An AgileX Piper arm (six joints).
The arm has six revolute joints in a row. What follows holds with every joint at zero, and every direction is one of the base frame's.
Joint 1 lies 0.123 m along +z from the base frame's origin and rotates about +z.
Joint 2 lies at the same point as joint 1 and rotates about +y.
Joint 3 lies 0.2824 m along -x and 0.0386 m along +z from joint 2 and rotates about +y.
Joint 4 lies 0.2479 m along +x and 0.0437 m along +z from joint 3 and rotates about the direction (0.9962, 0, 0.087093).
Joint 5 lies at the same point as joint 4 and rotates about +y.
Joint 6 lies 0.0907 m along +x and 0.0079 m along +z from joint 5 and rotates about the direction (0.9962, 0, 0.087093).
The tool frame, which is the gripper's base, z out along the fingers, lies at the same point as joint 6; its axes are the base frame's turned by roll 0, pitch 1.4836 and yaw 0 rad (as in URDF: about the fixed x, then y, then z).
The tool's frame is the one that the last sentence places.
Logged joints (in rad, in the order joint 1, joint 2, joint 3, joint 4, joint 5, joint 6), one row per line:
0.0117 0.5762 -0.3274 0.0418 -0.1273 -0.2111
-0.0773 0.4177 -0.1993 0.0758 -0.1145 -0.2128
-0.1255 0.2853 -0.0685 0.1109 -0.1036 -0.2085
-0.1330 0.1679 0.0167 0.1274 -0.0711 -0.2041
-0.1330 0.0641 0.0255 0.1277 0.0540 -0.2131
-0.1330 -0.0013 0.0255 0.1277 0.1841 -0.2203
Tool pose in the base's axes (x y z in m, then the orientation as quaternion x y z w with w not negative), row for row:
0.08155 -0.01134 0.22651 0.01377 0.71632 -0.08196 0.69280
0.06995 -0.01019 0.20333 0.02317 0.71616 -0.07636 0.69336
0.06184 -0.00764 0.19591 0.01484 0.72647 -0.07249 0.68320
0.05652 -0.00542 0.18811 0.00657 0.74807 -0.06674 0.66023
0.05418 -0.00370 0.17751 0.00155 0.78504 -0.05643 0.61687
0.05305 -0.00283 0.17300 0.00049 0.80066 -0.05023 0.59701
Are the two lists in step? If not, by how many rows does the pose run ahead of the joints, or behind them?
The pose runs 2 rows ahead of the joints: the pose in row i belongs to the joints in row i + 2.
